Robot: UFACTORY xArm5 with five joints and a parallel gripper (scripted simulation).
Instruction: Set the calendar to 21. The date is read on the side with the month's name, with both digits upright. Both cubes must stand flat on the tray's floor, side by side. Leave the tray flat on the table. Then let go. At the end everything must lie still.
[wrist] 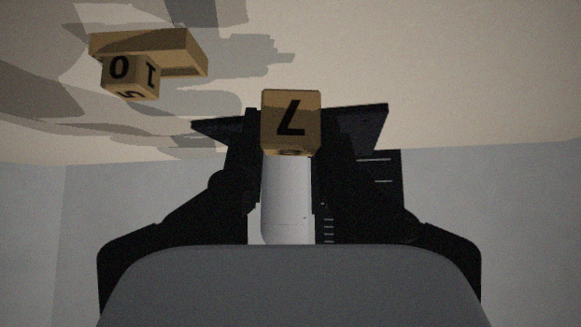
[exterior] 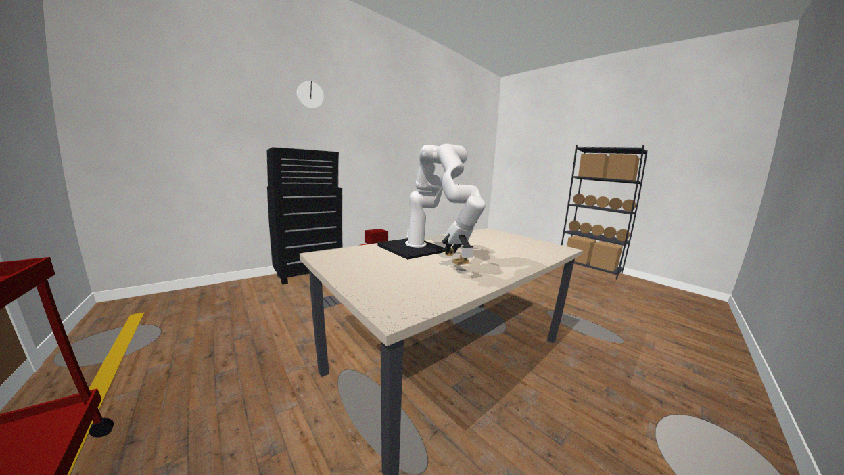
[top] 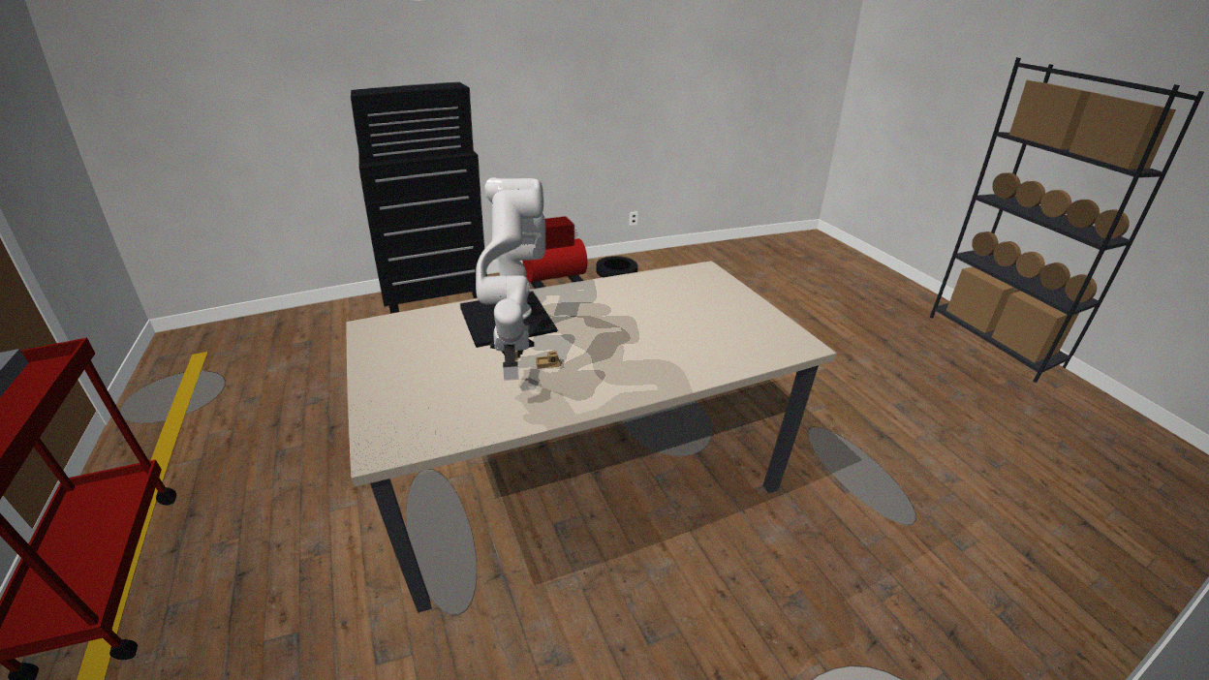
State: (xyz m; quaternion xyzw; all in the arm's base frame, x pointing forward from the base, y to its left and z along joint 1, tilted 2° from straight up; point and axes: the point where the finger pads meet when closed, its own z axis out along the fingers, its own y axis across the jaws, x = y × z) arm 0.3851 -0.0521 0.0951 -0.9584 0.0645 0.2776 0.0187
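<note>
The wooden digit cube lies 1 cm behind my hand and 2 cm below it. The rest, counted from my hand: wooden tray 5 cm behind, 12 cm to the left, 9 cm below.
</note>
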